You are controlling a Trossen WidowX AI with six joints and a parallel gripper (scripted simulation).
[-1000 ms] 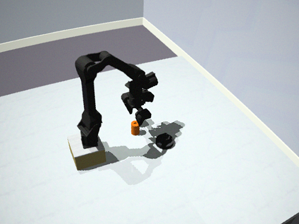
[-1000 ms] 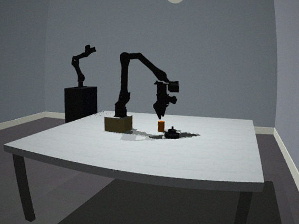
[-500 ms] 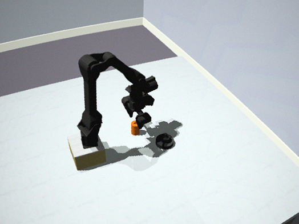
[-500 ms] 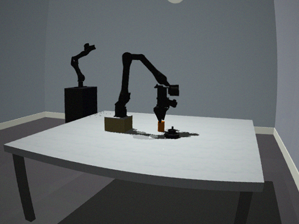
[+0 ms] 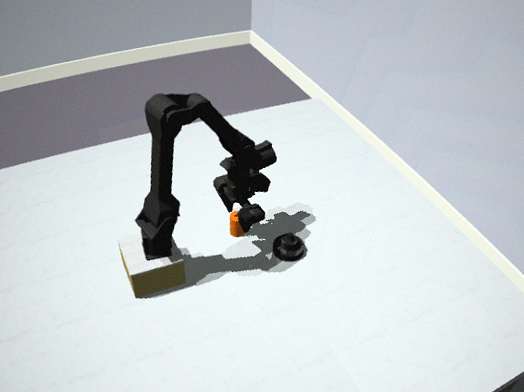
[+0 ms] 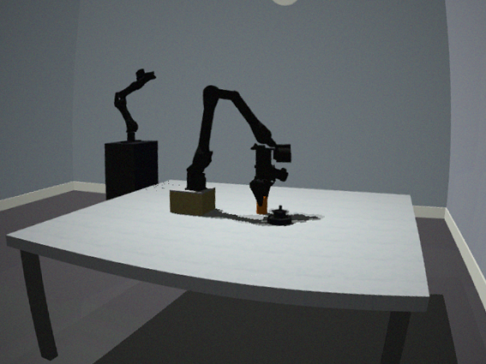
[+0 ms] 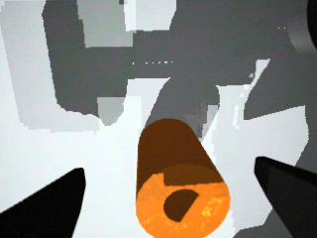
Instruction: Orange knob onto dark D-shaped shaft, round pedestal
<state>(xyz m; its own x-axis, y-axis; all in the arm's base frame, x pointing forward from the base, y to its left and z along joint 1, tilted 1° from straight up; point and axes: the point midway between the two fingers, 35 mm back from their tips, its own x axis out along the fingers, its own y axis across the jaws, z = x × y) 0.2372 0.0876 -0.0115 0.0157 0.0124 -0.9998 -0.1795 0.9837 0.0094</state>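
The orange knob is 10 mm below my gripper tip. Round my gripper tip: dark round pedestal 110 mm to the right, 110 mm ahead, 10 mm below.
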